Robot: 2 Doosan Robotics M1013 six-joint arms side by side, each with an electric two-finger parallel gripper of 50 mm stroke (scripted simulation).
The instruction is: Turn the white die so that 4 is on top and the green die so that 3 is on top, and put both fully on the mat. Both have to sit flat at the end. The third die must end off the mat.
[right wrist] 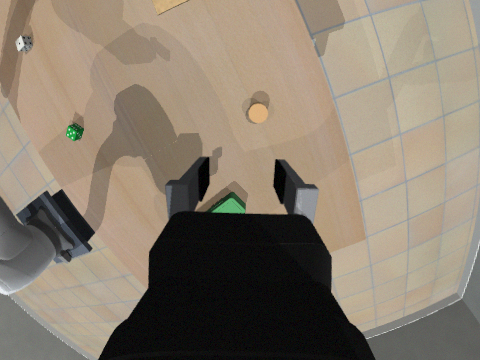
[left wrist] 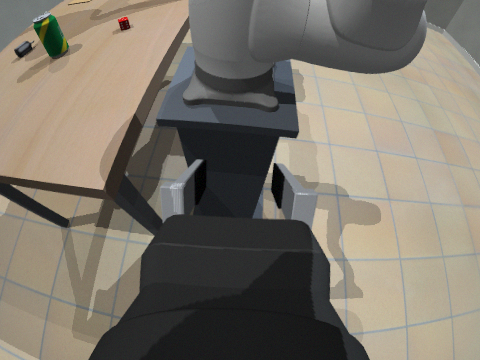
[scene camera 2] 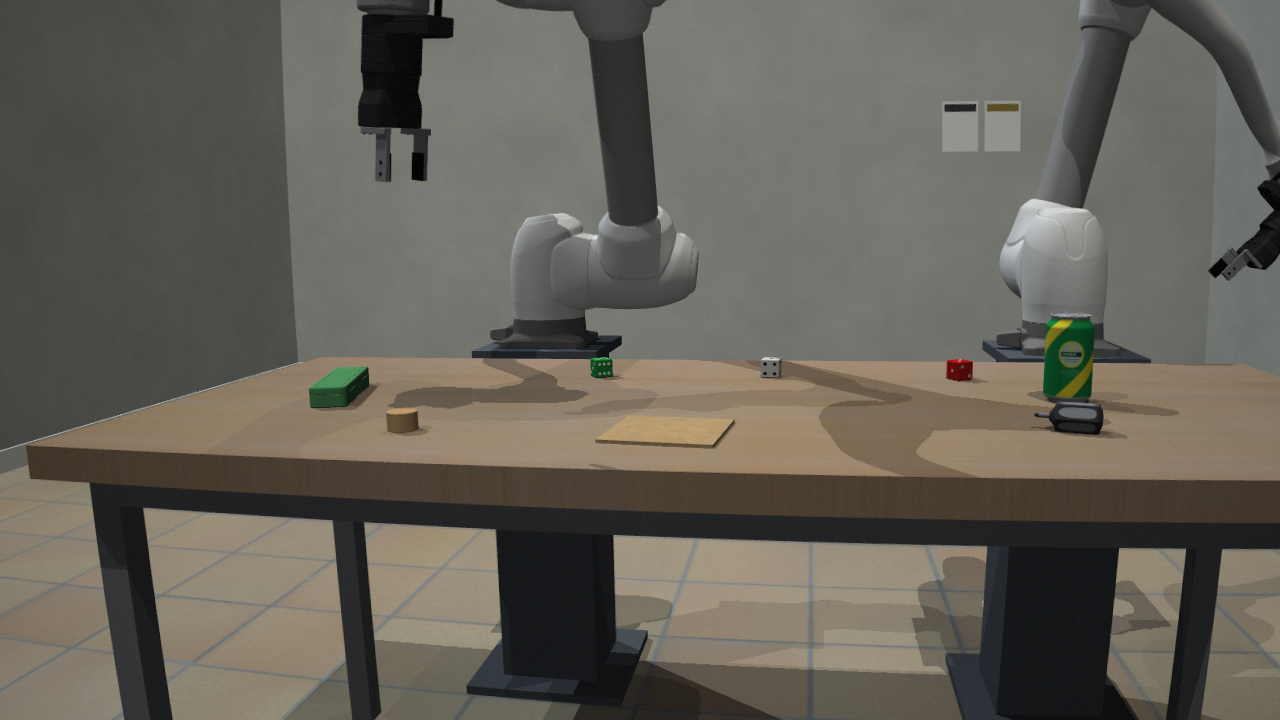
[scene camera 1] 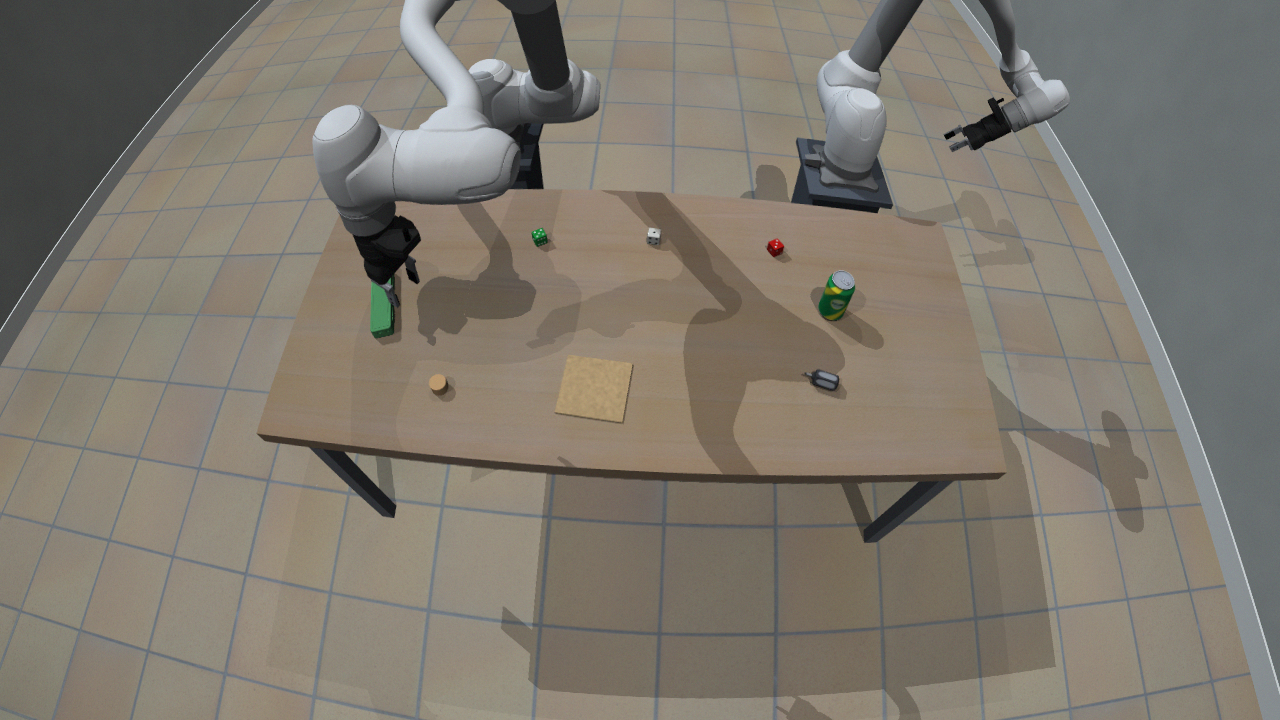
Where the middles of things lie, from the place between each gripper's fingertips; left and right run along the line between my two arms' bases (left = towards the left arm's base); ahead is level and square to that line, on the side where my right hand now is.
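Green box (scene camera 2: 336, 389): some way behind my right hand, some way to the right, far below. Dark grey object (scene camera 2: 1087, 418): 8 cm behind my right hand, 81 cm to the left, 31 cm below. Tan mat (scene camera 1: 593, 388): 2 cm behind my right hand, 33 cm to the left, 33 cm below. My right gripper (scene camera 2: 401, 180): 2 cm short of the wooden disc (scene camera 2: 401, 420), 1 cm to the left of it, 32 cm above it.
Dark grey object: 790 mm ahead of my left hand, 470 mm to the right, 140 mm below. Tan mat: 850 mm ahead of my left hand, 950 mm to the right, 160 mm below. My left gripper (scene camera 2: 1218, 275): 590 mm short of the can (scene camera 2: 1069, 341), 430 mm to the left of it, 100 mm above it.
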